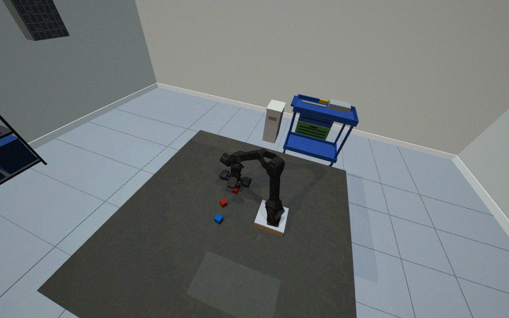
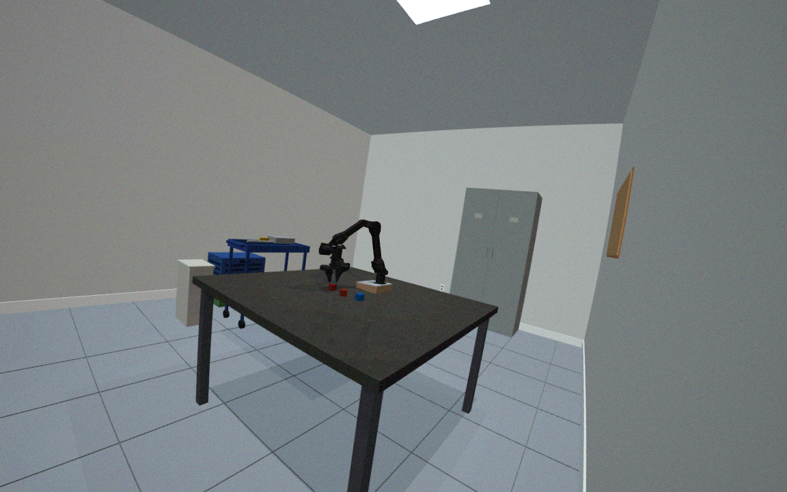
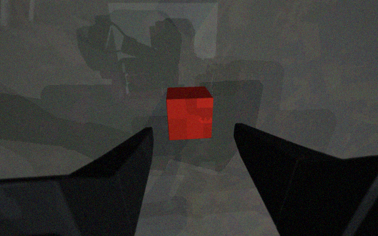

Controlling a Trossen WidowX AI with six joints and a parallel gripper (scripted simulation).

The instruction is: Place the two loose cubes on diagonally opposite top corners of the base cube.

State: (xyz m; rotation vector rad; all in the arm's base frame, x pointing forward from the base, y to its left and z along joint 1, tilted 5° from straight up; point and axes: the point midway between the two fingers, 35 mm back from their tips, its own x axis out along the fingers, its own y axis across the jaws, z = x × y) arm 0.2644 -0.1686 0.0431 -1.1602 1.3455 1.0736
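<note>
My gripper tip is now 220 mm to the right of the blue base cube, 30 mm short of it and 30 mm above it.
</note>
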